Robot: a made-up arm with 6 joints. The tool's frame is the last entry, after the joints. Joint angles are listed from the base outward. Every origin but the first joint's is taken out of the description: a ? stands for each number. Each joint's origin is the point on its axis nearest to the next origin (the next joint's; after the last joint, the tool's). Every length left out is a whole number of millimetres.
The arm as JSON. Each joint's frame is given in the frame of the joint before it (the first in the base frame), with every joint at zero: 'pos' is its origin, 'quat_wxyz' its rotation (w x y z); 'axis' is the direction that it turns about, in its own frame. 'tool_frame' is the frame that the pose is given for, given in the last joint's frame.
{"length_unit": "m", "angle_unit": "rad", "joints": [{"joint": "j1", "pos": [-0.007, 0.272, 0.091], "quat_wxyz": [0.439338, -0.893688, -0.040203, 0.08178], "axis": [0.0, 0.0, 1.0]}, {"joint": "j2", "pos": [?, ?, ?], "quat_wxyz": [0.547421, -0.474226, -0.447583, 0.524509], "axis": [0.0, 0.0, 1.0]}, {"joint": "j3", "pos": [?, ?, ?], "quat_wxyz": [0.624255, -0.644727, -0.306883, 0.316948], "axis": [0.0, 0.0, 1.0]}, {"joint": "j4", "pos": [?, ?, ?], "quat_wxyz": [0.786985, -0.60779, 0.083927, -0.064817], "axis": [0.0, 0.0, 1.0]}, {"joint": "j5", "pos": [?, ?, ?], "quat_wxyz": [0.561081, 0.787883, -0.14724, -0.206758], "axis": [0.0, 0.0, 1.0]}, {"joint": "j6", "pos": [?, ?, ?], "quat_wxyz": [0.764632, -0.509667, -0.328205, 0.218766], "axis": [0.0, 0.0, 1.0]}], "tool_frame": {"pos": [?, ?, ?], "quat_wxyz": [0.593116, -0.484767, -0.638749, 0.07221]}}
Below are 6 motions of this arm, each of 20 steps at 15 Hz.
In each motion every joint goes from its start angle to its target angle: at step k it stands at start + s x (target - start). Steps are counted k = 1, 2, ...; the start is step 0. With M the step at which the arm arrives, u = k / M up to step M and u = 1 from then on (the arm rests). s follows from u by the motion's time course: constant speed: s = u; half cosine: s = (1 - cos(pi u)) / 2; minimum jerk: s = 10 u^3 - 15 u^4 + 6 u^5.
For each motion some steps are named. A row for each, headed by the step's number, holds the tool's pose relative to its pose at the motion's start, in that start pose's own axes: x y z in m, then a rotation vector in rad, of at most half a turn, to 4 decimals.
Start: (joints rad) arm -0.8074 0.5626 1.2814 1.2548 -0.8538 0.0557
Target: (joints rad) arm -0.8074 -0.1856 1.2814 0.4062 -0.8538 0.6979
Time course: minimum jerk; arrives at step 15
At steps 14, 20:
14: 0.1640 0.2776 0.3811 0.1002 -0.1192 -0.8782
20: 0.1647 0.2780 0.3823 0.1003 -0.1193 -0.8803

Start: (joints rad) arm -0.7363 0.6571 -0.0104 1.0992 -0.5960 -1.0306
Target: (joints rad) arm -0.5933 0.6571 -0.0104 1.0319 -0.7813 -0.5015
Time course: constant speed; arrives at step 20
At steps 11, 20:
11: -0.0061 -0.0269 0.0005 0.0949 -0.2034 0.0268
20: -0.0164 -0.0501 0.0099 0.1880 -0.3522 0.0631

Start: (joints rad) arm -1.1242 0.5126 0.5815 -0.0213 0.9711 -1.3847
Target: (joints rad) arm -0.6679 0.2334 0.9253 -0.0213 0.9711 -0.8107
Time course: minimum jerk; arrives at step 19
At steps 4, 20:
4: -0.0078 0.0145 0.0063 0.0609 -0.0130 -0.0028
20: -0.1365 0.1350 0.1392 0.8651 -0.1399 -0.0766

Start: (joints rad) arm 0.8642 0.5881 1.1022 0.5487 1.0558 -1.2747
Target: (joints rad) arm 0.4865 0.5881 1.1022 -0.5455 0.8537 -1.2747
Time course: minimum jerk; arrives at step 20
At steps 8, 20:
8: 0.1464 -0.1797 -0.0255 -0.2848 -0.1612 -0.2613
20: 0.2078 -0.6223 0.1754 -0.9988 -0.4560 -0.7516

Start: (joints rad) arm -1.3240 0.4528 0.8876 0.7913 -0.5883 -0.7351
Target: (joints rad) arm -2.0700 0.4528 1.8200 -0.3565 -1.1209 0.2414
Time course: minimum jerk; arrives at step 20
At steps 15, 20:
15: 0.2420 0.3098 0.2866 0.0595 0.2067 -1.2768
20: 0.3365 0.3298 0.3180 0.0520 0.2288 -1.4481

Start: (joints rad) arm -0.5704 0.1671 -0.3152 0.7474 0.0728 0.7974
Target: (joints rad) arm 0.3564 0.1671 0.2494 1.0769 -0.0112 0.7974
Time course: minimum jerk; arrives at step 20
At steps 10, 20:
10: -0.1107 0.0203 -0.0887 0.2753 -0.1262 0.2224
20: -0.2179 -0.0013 -0.1764 0.6460 -0.1441 0.4430

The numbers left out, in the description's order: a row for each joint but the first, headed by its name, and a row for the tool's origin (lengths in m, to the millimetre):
j2: 0.299 0.069 0.0
j3: 0.206 -0.136 0.0
j4: -0.14 -0.202 0.0
j5: -0.376 -0.286 0.0
j6: 0.2 -0.19 0.0
tool: 0.164 0.01 0.0

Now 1 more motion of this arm.
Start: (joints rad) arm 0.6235 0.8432 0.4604 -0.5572 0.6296 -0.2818
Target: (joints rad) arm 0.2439 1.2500 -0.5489 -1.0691 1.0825 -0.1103
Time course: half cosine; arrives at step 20
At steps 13, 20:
13: 0.6669 0.1725 0.0943 0.0217 -1.0740 0.3932
20: 0.7793 0.4060 0.2541 0.2413 -1.4426 0.5535

